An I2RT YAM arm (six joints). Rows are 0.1 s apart.
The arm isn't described. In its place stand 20 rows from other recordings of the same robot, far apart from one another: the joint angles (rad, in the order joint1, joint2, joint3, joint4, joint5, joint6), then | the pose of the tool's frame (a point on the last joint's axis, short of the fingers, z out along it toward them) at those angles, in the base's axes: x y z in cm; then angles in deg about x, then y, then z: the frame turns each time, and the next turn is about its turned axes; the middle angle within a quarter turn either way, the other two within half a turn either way.
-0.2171 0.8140 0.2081 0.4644 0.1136 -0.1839 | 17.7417, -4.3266, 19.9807, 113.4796, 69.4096, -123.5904
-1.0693 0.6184 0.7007 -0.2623 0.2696 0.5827 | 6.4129, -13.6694, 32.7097, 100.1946, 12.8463, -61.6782
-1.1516 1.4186 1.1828 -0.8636 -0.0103 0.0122 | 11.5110, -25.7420, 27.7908, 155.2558, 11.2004, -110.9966
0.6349 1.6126 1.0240 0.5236 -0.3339 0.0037 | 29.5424, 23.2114, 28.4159, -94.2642, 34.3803, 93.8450
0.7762 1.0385 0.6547 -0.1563 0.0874 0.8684 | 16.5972, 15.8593, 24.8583, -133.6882, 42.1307, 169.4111
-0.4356 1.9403 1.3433 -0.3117 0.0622 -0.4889 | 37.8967, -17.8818, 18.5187, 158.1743, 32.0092, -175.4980
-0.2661 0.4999 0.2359 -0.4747 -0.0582 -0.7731 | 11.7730, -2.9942, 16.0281, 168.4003, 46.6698, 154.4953
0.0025 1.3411 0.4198 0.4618 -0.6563 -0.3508 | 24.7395, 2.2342, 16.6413, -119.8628, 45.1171, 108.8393
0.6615 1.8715 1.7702 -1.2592 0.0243 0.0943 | 29.3184, 22.7152, 29.3397, -173.6370, 10.3462, 147.0721
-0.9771 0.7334 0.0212 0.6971 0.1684 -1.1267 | 8.3228, -13.3980, 17.3884, 90.9363, 24.3637, -155.0865
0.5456 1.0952 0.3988 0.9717 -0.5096 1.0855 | 18.4759, 13.2478, 26.5638, -74.4529, 27.7073, 136.9782
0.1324 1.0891 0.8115 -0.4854 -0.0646 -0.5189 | 22.6610, 3.2498, 26.2330, -167.0010, 44.9447, 135.7047
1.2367 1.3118 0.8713 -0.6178 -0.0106 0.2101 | 8.2712, 23.9441, 22.2986, -151.8301, 8.6717, 118.8414
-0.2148 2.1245 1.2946 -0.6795 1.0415 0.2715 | 35.8953, -10.9762, 10.5974, 120.6663, -8.8423, -155.1626
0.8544 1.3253 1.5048 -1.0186 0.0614 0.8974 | 17.1968, 19.4177, 39.0867, -148.0781, 28.9597, 175.3635
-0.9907 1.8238 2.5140 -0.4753 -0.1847 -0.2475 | 19.3628, -28.3548, 59.4595, 73.3876, 42.8434, -95.0079
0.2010 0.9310 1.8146 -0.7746 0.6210 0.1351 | 7.6414, -0.5570, 56.3939, 77.7860, 65.2796, -67.4920
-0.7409 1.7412 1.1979 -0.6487 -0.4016 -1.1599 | 26.3948, -22.2585, 19.9184, -176.0745, 30.9965, 150.4352
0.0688 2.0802 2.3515 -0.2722 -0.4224 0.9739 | 47.3043, 4.7226, 46.7348, -90.0997, 61.8563, 145.9094
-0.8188 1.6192 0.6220 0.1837 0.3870 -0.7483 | 18.8015, -22.0683, 12.6231, 132.9701, 9.1444, -163.0595
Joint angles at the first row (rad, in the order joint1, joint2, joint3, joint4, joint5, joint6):
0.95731, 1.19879, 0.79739, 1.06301, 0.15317, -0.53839
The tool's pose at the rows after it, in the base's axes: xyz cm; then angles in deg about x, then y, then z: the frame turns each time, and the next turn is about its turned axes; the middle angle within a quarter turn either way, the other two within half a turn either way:
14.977, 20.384, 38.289, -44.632, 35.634, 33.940
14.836, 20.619, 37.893, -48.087, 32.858, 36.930
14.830, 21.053, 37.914, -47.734, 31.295, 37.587
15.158, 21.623, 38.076, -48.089, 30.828, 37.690
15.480, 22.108, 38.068, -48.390, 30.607, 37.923
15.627, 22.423, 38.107, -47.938, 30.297, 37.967
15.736, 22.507, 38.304, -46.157, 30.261, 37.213
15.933, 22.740, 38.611, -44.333, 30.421, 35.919
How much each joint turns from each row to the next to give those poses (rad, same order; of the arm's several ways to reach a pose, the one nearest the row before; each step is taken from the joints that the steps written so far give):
0.00067, -0.03812, -0.02245, -0.05260, -0.00445, -0.01333
0.00103, -0.00224, -0.00828, -0.02042, -0.06348, 0.02074
0.00753, 0.02050, 0.00708, 0.02910, -0.01700, 0.00926
0.00085, 0.02677, 0.02337, 0.00163, -0.00886, -0.00178
-0.00036, 0.02421, 0.01596, 0.00551, -0.00558, 0.00175
0.00201, 0.01720, 0.00976, 0.01586, -0.00078, 0.00316
-0.00030, 0.01269, 0.00753, 0.03019, 0.00954, 0.00124
0.00071, 0.01891, 0.01694, 0.02614, 0.01410, -0.00861

